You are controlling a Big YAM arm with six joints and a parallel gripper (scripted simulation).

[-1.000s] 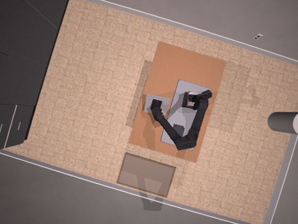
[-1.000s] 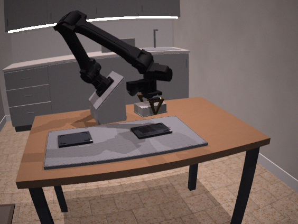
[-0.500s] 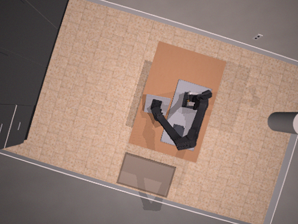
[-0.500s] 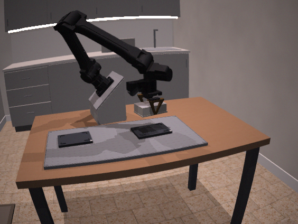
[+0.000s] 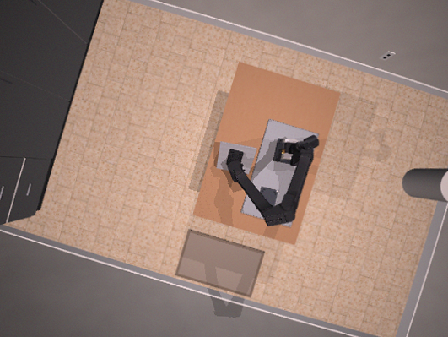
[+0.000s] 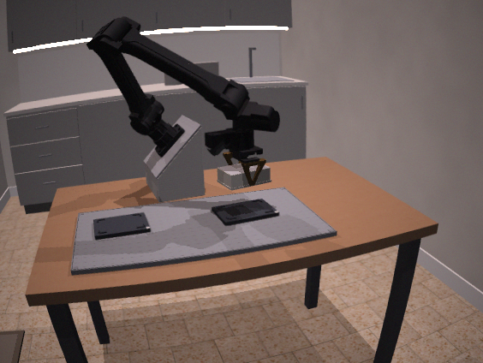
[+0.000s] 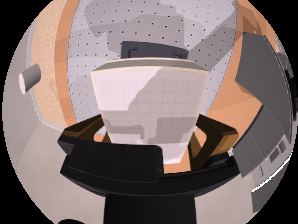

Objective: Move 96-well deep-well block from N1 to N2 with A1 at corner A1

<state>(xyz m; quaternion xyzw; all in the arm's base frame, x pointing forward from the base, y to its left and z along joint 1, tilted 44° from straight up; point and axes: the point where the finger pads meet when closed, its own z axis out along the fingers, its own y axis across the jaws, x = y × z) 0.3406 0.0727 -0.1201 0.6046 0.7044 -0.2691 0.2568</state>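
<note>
The white deep-well block lies 1 cm above my hand.
</note>
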